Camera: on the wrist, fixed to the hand. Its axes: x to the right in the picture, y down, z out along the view.
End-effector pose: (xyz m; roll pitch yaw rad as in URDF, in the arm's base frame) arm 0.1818 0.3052 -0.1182 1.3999 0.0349 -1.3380
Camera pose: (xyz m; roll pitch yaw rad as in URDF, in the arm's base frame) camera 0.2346 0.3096 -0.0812 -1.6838 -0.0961 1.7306
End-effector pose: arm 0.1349 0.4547 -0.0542 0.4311 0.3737 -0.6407
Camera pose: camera 0.1694 0.5042 -0.0772 -0.6853 -0.3469 2.4033
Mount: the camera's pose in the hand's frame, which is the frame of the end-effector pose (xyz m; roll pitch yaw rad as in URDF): 0.0066 0.0456 -0.0453 -0.2909 0.0612 3.0687
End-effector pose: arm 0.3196 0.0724 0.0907 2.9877 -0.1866 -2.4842
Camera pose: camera 0.2988 0.1045 0.1428 3.0163 0.1146 0.7203
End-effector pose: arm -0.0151 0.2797 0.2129 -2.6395 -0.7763 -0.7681
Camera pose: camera -0.0636 0.2406 0.2302 2.4396 0.7535 2.5016
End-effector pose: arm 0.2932 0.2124 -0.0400 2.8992 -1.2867 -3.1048
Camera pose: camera 0.3428 0.2476 -0.0183 -3.0388 1.2056 0.1939
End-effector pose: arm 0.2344 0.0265 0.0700 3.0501 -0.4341 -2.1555
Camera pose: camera 0.2081 0.0616 0.1175 2.9723 0.3655 1.0577
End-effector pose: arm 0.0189 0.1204 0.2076 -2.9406 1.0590 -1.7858
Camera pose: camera -0.0408 0.0986 0.2191 2.4895 -1.0977 1.5400
